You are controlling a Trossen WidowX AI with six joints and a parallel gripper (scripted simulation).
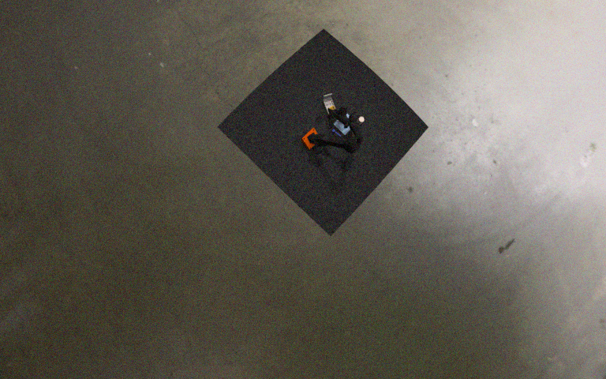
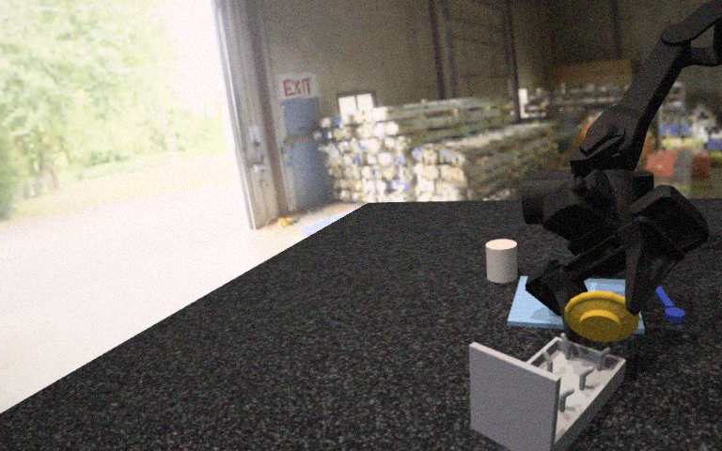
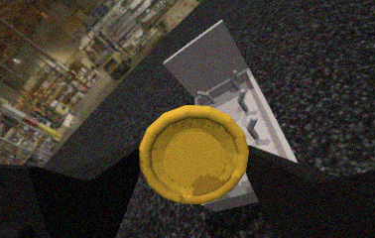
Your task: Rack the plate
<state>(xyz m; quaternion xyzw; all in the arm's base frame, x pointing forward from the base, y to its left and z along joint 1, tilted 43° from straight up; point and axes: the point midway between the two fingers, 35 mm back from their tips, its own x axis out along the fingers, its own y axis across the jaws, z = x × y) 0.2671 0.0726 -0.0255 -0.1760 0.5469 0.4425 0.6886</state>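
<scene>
Now: gripper tip 40 mm to the right of the grey dish rack, 40 mm above it and 30 mm short of it. Also, from my gripper tip: blue spoon 170 mm to the right, 70 mm behind, 60 mm below; yellow plate 10 mm to the right; light blue mat 150 mm to the right, 60 mm below, 40 mm ahead.
</scene>
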